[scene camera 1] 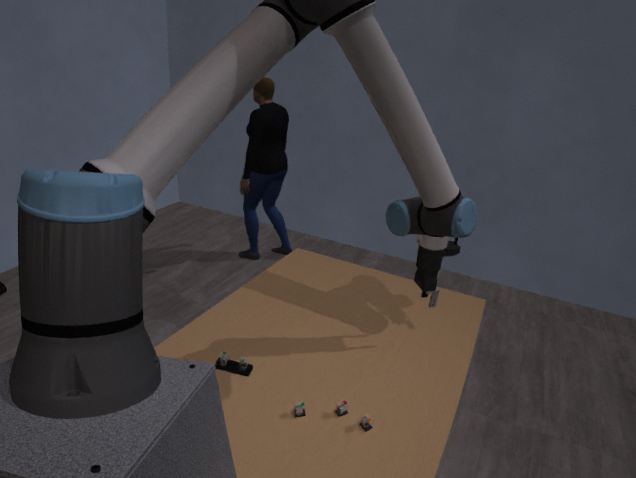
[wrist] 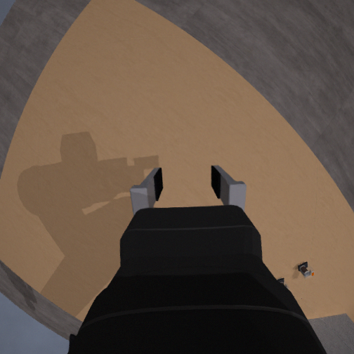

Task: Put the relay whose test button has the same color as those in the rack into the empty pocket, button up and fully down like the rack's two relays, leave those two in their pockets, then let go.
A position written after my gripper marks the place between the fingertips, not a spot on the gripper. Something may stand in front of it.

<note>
I see my gripper (scene camera 1: 428,301).
My gripper is seen too in the wrist view (wrist: 186,176).
</note>
